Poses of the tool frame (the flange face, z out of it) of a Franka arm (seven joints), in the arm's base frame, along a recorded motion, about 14 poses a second.
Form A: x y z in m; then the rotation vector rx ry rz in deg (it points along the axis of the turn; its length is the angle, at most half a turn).
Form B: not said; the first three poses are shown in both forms.
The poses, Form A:
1: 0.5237, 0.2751, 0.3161, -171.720, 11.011, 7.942
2: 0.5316, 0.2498, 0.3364, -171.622, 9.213, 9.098
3: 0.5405, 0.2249, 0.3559, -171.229, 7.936, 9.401
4: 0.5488, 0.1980, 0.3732, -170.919, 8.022, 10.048
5: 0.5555, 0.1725, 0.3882, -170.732, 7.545, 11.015
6: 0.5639, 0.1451, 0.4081, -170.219, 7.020, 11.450
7: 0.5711, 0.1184, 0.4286, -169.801, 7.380, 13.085
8: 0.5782, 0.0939, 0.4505, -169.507, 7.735, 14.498
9: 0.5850, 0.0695, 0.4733, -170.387, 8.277, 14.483
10: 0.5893, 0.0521, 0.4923, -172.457, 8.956, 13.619
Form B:
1: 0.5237, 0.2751, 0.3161, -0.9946, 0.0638, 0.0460, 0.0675
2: 0.5316, 0.2498, 0.3364, -0.9948, 0.0534, 0.0527, 0.0688
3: 0.5405, 0.2249, 0.3559, -0.9948, 0.0461, 0.0546, 0.0726
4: 0.5488, 0.1980, 0.3732, -0.9944, 0.0467, 0.0585, 0.0750
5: 0.5555, 0.1725, 0.3882, -0.9941, 0.0439, 0.0641, 0.0763
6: 0.5639, 0.1451, 0.4081, -0.9937, 0.0410, 0.0668, 0.0807
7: 0.5711, 0.1184, 0.4286, -0.9927, 0.0431, 0.0765, 0.0831
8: 0.5782, 0.0939, 0.4505, -0.9918, 0.0453, 0.0848, 0.0845
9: 0.5850, 0.0695, 0.4733, -0.9923, 0.0482, 0.0843, 0.0767
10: 0.5893, 0.0521, 0.4923, -0.9938, 0.0516, 0.0785, 0.0591
